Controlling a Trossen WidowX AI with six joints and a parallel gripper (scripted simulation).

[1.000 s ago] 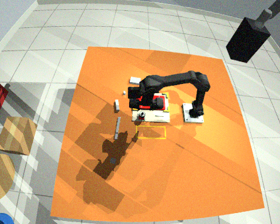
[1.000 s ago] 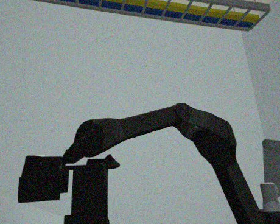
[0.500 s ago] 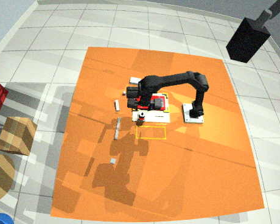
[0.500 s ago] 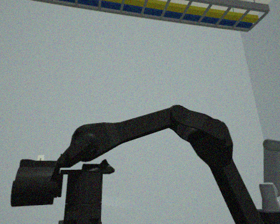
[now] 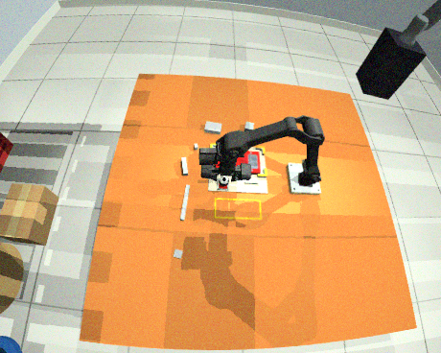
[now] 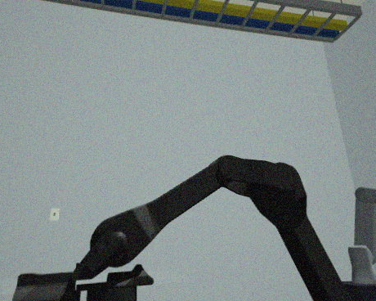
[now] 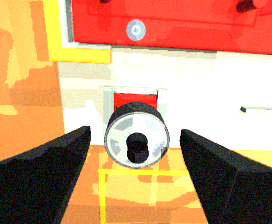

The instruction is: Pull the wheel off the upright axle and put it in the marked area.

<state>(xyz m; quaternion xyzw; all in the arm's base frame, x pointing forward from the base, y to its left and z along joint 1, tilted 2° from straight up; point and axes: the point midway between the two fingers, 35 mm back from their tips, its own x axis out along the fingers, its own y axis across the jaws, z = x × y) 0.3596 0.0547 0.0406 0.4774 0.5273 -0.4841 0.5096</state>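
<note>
Now: gripper tip right at the wheel.
</note>
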